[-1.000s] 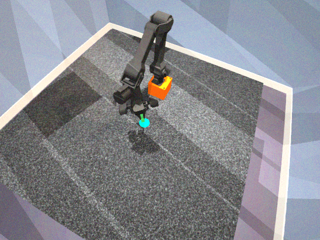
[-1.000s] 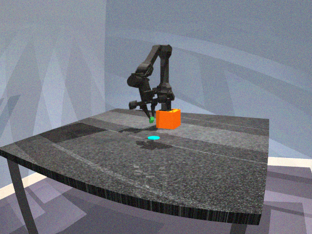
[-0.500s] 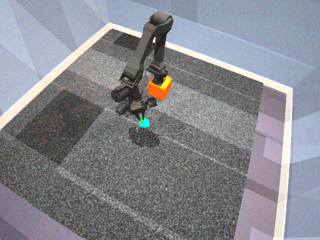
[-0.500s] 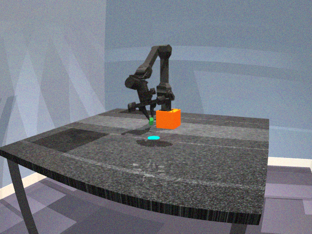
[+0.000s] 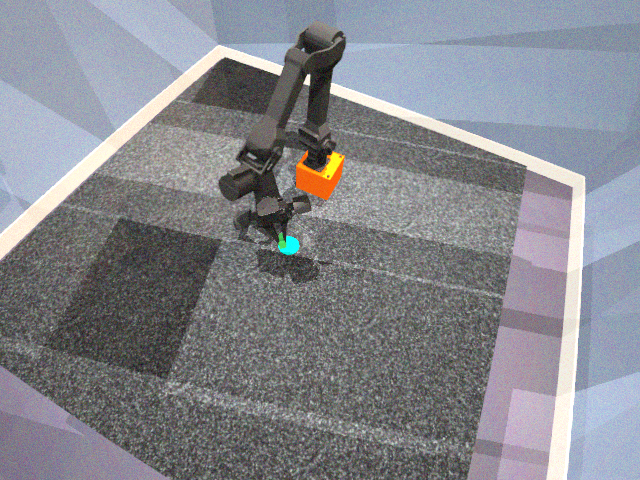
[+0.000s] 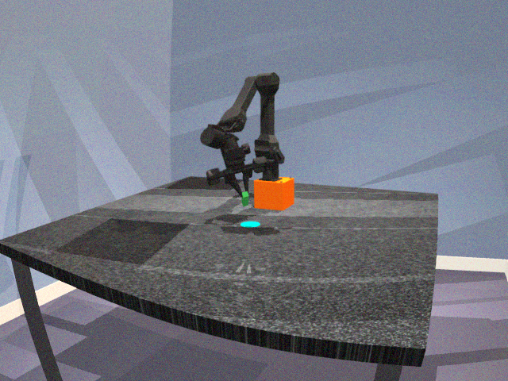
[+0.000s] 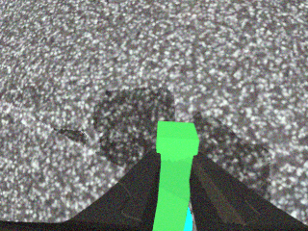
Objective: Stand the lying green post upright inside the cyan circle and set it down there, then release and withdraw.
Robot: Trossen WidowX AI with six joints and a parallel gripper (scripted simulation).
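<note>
Right now my gripper tip is 10 cm above the cyan circle, 5 cm past it and 1 cm to the left of it. The rest, counted from my gripper tip: green post (1 cm to the right, 1 cm below, 1 cm behind).
</note>
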